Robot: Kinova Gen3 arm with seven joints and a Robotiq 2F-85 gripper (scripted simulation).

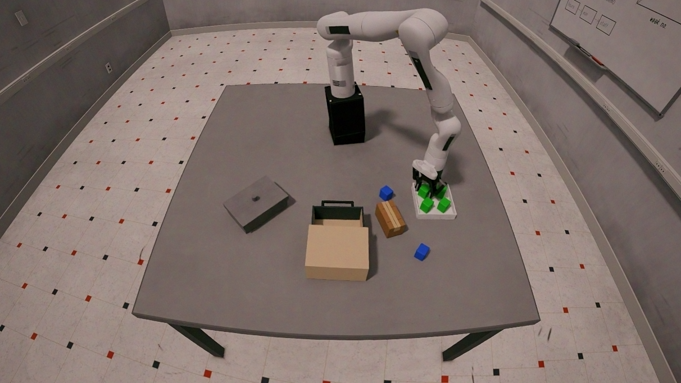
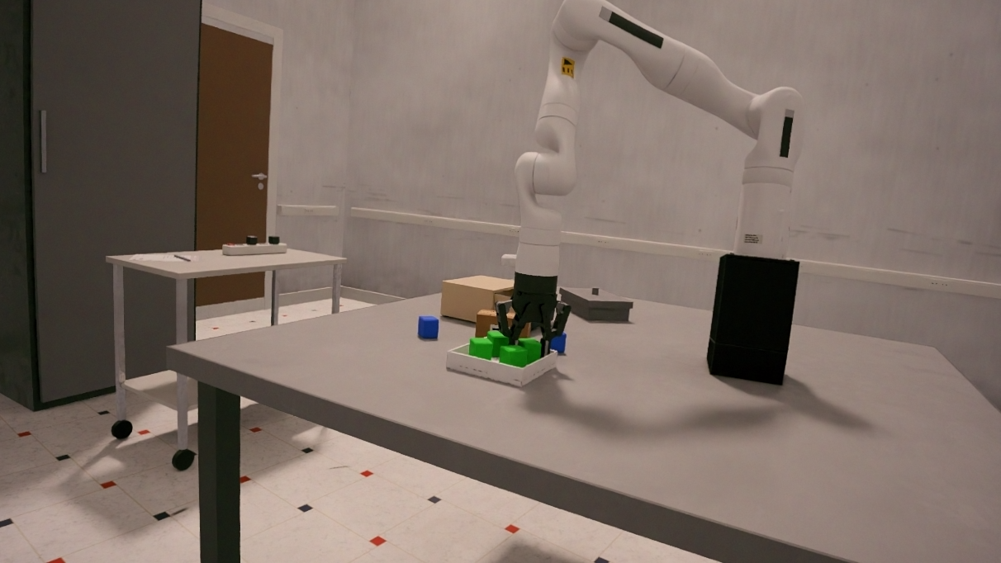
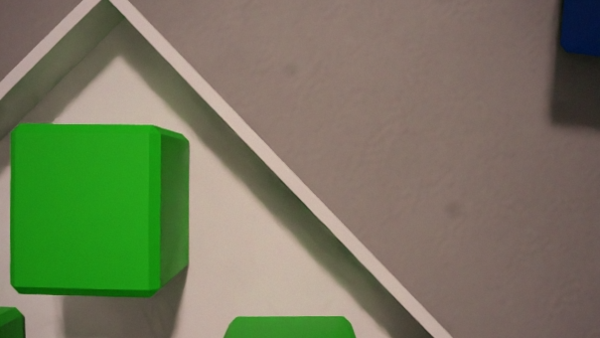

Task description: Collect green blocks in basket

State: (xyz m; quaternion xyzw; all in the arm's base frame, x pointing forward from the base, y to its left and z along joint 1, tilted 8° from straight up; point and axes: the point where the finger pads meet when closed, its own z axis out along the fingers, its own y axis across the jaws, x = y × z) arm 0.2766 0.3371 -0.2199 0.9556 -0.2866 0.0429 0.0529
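The white basket lies 30 mm ahead of my hand, 40 mm to the left of it and 20 mm below it. From my hand the other things lie so: light wooden cabinet: 280 mm ahead, 260 mm to the right, 10 mm above; then brown cardboard box: 150 mm ahead, 110 mm to the right, 10 mm above; then drawer: 220 mm ahead, 270 mm to the right, 10 mm above.
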